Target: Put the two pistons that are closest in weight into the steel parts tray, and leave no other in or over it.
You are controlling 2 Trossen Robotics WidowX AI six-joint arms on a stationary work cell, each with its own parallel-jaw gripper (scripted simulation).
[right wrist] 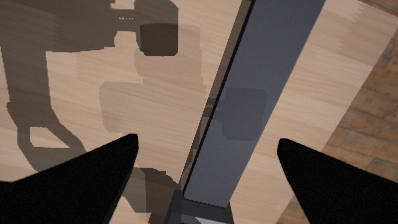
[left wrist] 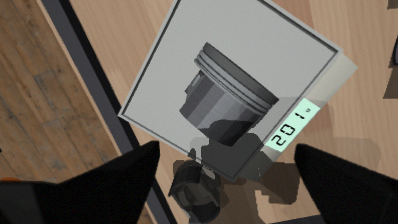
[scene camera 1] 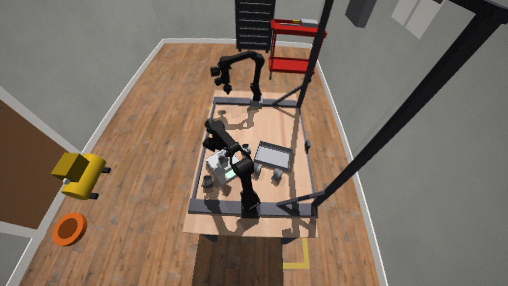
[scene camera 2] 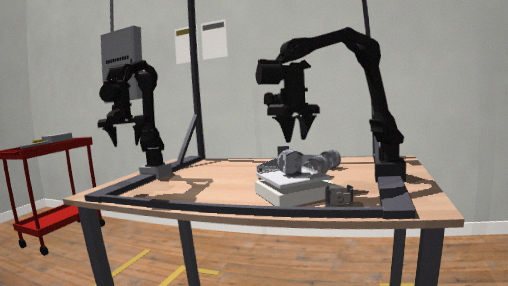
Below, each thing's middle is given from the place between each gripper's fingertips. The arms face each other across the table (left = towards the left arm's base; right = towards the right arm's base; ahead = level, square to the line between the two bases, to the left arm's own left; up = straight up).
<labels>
My left hand is 140 mm above the scale plate (scene camera 2: 277, 178) and 20 mm to the left of it. From my left hand the other things lie so: steel parts tray (scene camera 1: 269, 154): 330 mm behind, 180 mm below, 100 mm to the right; then white scale (scene camera 2: 297, 195): 160 mm below, 10 mm to the right, 10 mm behind.
The scale plate is 4 cm behind my right hand, 56 cm to the left of it and 14 cm below it. Round my right hand: steel parts tray: 37 cm behind, 48 cm to the left, 19 cm below; white scale: 5 cm behind, 57 cm to the left, 16 cm below.
</labels>
